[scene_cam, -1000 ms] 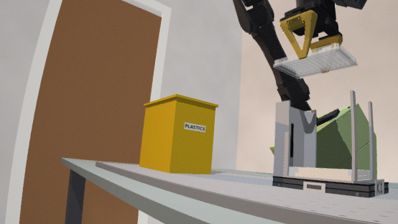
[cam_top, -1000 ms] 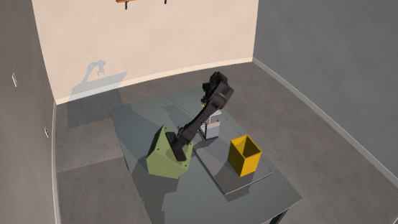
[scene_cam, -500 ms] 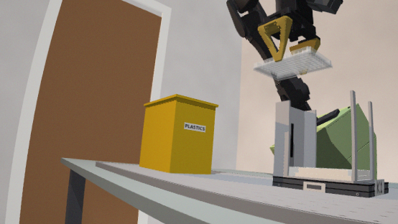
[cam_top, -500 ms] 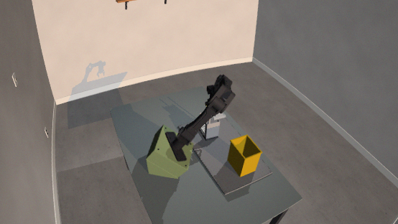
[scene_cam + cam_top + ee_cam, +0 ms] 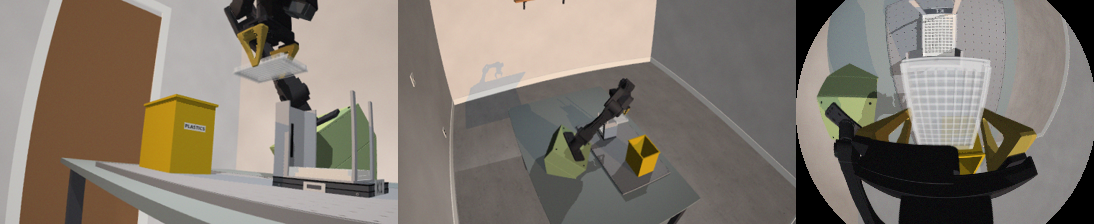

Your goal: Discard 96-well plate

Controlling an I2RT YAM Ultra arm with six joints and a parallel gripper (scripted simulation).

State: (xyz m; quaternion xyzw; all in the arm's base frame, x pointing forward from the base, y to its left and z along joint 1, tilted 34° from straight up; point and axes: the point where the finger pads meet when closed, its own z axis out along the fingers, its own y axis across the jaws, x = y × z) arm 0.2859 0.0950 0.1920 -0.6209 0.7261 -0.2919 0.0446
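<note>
The yellow plastics bin W1 lies 20 mm behind my hand, 270 mm to the right of it and 140 mm below it.
</note>
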